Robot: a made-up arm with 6 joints.
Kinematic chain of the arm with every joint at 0, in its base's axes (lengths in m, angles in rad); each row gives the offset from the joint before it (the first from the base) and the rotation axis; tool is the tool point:
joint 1: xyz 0 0 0.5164 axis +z
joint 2: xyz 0 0 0 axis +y
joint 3: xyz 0 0 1.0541 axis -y
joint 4: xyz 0 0 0 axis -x
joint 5: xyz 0.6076 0 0 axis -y
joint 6: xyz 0 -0.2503 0 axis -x
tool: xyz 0 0 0
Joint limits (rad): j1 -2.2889..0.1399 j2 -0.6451..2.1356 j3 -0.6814..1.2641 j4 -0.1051..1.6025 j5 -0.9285..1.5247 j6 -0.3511..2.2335
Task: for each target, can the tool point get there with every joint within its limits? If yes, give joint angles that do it. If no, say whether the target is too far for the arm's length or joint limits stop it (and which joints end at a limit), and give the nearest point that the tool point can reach.
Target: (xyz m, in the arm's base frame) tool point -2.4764 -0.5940 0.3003
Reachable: no: too far | nearest point -1.2660 -1.0696 0.3459 | short by 1.301 m
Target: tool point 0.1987 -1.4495 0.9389
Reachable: yes | joints -1.2966 0.9454 0.3889 0.6368 -0.1220 1.2562
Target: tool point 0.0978 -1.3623 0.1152
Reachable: yes | joints -1.4710 1.4100 -0.0295 1.4168 -0.3523 1.7569
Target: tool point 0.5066 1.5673 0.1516
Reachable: no: joint limits stop it (at a limit: joint 1, joint 3, joint 4) | nearest point 0.9444 0.1410 0.0327 | short by 1.497 m
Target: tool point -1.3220 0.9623 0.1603
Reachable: no: joint limits stop it (at a limit: joint 1, joint 2, joint 3, joint 4) | nearest point -0.3889 -0.0668 -0.2167 | short by 1.439 m
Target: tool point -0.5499 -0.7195 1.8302
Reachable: yes | joints -1.9923 0.3335 0.6416 0.5940 0.1883 0.0257
